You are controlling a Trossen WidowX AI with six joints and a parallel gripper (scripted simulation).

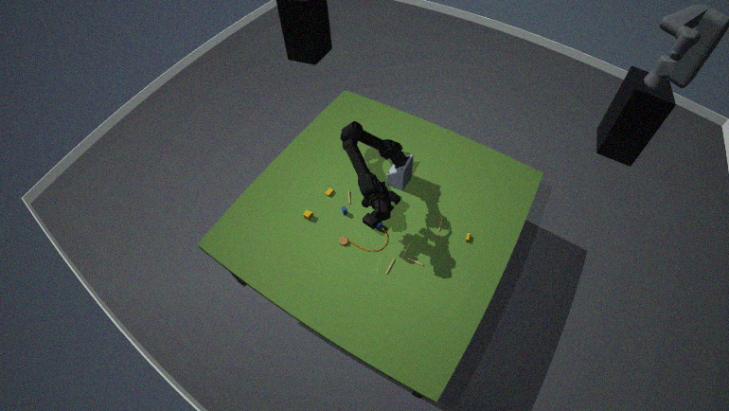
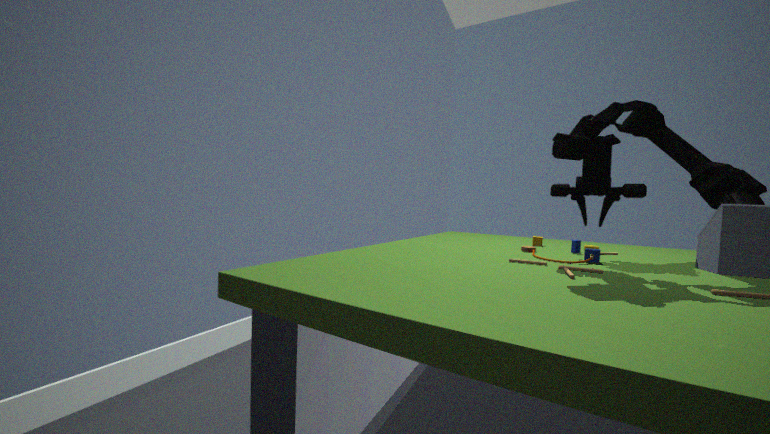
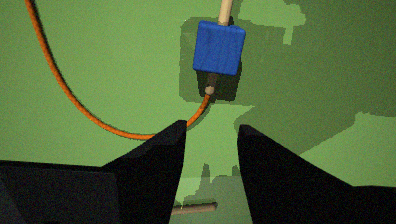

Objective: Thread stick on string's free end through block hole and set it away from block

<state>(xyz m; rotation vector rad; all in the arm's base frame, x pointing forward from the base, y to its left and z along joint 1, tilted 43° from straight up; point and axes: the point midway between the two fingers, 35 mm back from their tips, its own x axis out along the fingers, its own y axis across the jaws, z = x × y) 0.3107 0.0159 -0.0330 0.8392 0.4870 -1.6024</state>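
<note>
Now: the thin wooden stick 70 mm below my gripper tip, 10 mm to the right of it and 10 mm behind it. Round my gripper tip: round wooden button: 130 mm to the right, 130 mm ahead, 80 mm below.
</note>
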